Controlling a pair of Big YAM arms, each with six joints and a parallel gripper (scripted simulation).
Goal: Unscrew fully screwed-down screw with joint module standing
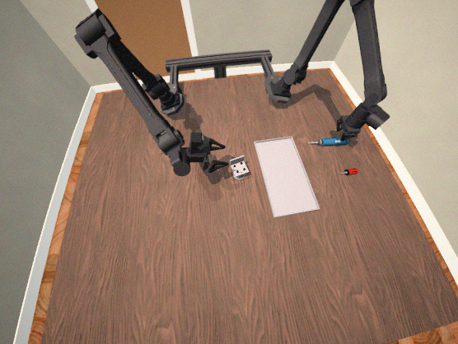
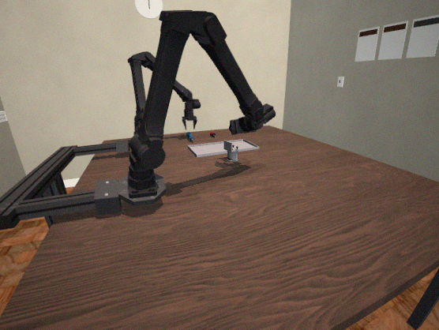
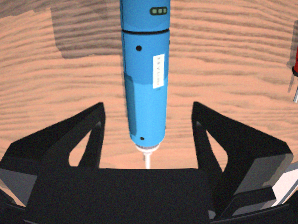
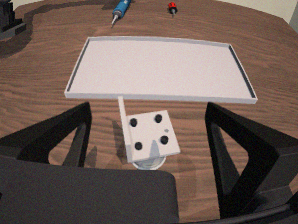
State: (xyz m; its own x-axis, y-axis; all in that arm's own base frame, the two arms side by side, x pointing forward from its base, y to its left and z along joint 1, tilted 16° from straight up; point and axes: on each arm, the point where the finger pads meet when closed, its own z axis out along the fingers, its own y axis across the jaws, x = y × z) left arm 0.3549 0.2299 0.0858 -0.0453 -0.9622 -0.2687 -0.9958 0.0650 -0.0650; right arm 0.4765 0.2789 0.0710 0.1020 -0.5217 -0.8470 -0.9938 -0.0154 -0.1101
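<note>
My right gripper is now 6 cm to the right of the bracket and 12 cm above it. Round my right hand: joint module body: 7 cm to the left, 16 cm below; then flat tray: 3 cm ahead, 29 cm to the left, 19 cm below; then small red-handled screwdriver: 8 cm ahead, 63 cm to the left, 18 cm below.
</note>
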